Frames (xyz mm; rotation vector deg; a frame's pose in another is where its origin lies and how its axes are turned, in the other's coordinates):
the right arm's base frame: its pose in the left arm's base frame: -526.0 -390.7 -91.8 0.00 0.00 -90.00
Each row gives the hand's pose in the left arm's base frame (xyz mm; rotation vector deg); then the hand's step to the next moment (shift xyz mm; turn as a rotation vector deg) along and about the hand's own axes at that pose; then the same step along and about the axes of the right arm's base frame.
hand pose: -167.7 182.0 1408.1 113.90 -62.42 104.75
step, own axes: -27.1 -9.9 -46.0 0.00 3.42 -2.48
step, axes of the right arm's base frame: -45.2 -27.1 -13.2 0.85 -4.10 -0.57
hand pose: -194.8 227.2 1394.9 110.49 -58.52 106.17
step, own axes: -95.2 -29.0 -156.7 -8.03 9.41 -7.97
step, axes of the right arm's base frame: -148.6 -93.0 -61.1 -0.74 -11.57 -9.06
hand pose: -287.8 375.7 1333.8 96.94 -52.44 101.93
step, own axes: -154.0 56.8 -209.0 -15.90 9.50 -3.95
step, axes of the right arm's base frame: -136.2 -164.2 -158.4 1.73 -8.35 -16.91
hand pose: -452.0 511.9 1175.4 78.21 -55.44 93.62
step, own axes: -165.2 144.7 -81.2 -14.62 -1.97 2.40
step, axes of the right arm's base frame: 0.1 -144.5 -184.2 2.75 4.46 -14.00
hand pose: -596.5 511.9 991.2 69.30 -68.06 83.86
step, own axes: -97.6 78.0 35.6 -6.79 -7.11 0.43
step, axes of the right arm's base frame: 52.6 -56.2 -104.6 -0.41 8.01 -5.70
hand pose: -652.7 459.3 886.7 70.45 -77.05 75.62
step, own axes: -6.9 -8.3 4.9 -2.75 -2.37 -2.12
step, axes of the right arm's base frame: 4.0 9.5 -5.9 -2.43 2.61 -2.23
